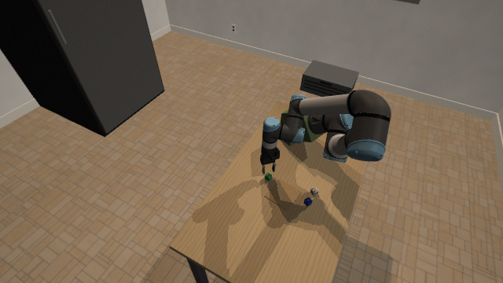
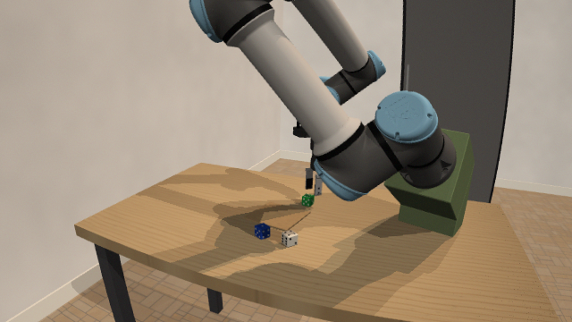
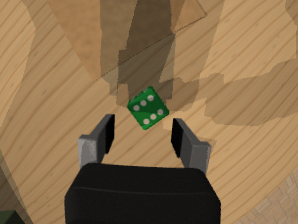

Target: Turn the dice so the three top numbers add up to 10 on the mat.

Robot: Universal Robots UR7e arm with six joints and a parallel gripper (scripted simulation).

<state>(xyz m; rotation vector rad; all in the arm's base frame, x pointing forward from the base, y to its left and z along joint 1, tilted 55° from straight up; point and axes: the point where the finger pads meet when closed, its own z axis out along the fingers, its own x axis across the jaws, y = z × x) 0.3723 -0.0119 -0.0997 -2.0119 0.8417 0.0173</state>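
Right now my hand is 40 mm above the green die, 10 mm to the right of it and 10 mm short of it. The rest, counted from my hand: tan mat (130 mm to the left, 60 mm below, 50 mm ahead); blue die (260 mm to the left, 40 mm below, 20 mm ahead); white die (250 mm to the left, 60 mm behind, 40 mm below).
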